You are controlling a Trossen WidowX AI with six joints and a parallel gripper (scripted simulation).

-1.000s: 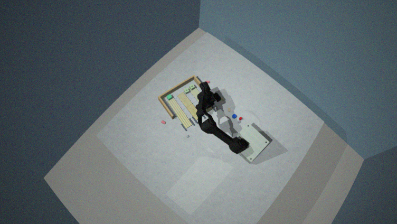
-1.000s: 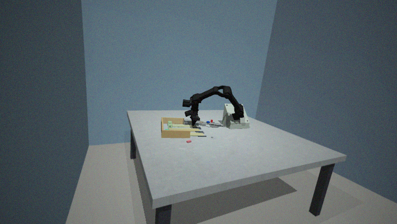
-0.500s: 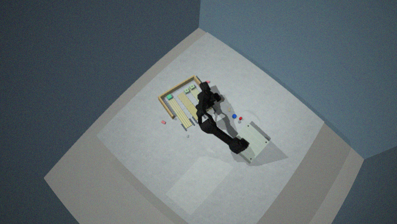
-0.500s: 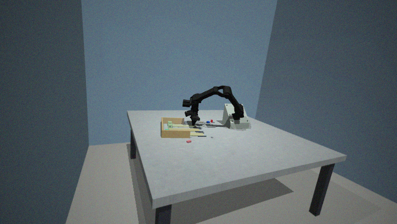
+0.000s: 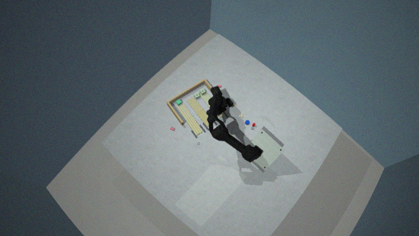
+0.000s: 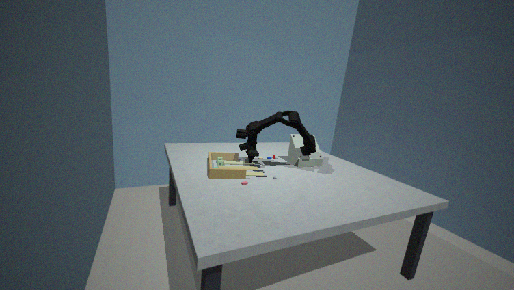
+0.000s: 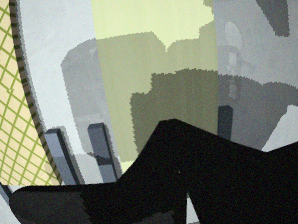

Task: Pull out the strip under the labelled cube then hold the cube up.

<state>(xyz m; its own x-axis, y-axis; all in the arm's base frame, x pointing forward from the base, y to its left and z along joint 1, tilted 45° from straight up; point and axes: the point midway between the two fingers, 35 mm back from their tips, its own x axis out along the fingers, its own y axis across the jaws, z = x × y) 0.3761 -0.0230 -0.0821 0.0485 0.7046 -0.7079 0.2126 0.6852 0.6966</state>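
Now: gripper tip 19 cm past the blue piece and 8 cm to the left of it. From my gripper tip the other things lie so: red piece: 24 cm behind, 9 cm to the right, 1 cm above.
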